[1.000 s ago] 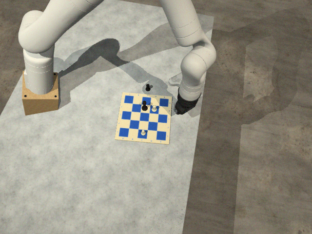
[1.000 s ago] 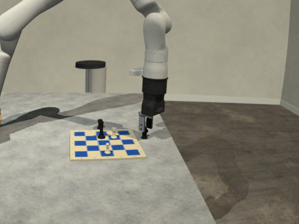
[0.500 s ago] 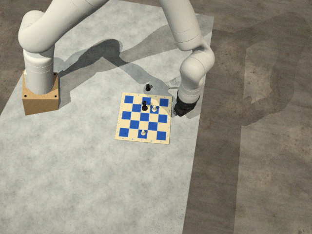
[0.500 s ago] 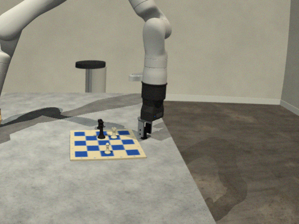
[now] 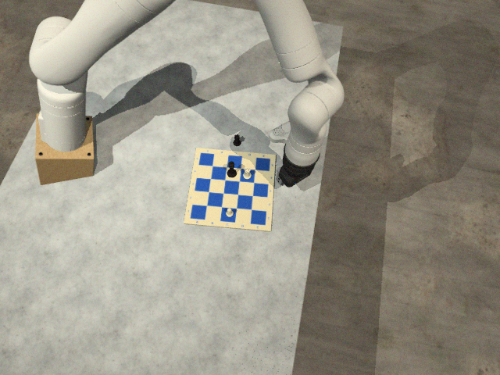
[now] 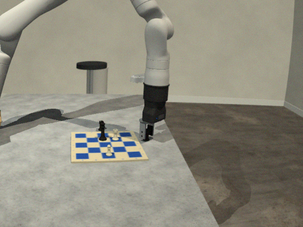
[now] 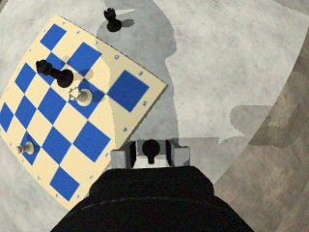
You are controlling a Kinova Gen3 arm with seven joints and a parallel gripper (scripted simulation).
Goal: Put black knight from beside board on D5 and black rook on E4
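Now: hand 10 cm past the white rook and 1 cm above it. From my hand the other things lie so: white pawn: 14 cm behind, 11 cm to the right, 1 cm below; then cream chessboard: 14 cm behind, 4 cm to the right, 3 cm below; then black rook: 14 cm behind, 10 cm to the left, 1 cm below.
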